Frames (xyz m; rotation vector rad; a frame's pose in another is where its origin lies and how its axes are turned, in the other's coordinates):
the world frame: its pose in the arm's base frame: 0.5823 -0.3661 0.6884 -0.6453 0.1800 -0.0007
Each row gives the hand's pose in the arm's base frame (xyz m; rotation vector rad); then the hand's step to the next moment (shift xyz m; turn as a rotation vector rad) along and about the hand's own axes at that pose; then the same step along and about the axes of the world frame.
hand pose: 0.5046 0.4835 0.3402 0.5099 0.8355 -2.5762
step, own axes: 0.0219 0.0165 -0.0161 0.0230 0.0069 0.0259
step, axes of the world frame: -0.0022 0.0121 -0.0293 -0.0214 -0.0237 -0.0150
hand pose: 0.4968 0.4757 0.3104 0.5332 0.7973 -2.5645
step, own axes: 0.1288 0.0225 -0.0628 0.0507 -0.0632 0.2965
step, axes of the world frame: -0.0619 0.0650 -0.1140 -0.1712 -0.2450 0.0718
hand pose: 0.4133 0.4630 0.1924 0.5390 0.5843 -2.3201
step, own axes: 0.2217 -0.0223 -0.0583 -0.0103 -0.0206 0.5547
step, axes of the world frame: -0.1227 0.0494 -0.1886 -0.1867 -0.4932 0.1735
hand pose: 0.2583 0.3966 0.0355 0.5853 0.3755 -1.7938
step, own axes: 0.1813 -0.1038 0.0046 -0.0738 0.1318 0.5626
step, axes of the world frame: -0.1142 -0.0235 -0.1734 -0.0394 -0.5299 0.2388
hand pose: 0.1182 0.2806 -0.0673 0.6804 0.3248 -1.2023
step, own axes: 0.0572 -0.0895 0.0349 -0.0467 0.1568 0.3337
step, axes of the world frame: -0.0563 -0.0419 -0.0871 0.0423 -0.3198 0.1846
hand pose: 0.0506 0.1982 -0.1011 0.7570 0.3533 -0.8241
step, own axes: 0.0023 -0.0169 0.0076 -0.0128 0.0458 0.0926
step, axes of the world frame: -0.0098 -0.0084 -0.0135 0.0134 -0.0887 0.0528
